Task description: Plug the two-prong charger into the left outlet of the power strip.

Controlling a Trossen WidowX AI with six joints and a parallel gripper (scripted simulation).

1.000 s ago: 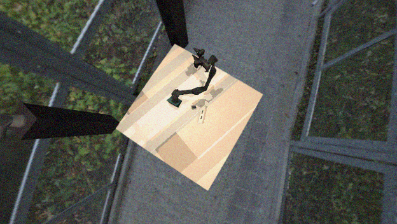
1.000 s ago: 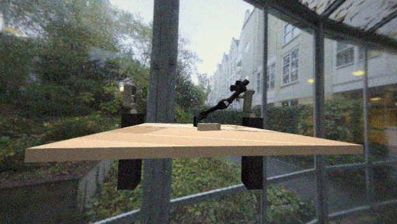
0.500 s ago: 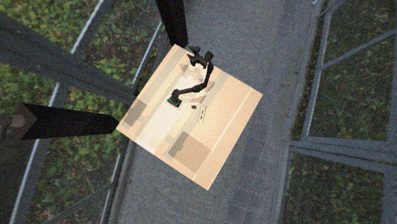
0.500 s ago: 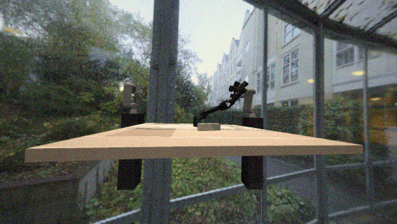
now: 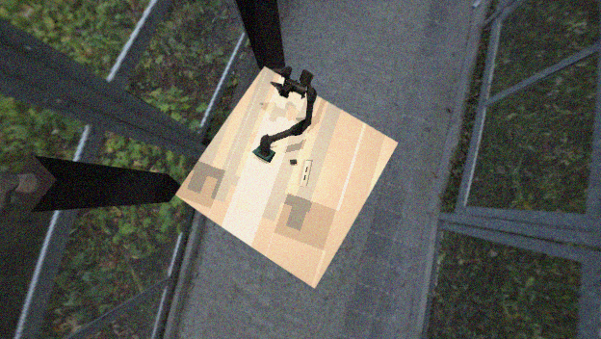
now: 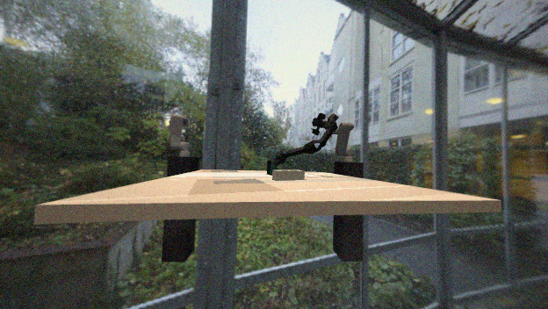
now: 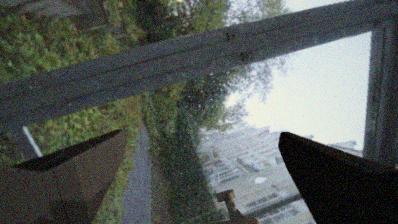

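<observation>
Right now my gripper tip is 440 mm above the black two-prong charger, 360 mm short of it and 260 mm to the left of it.
</observation>
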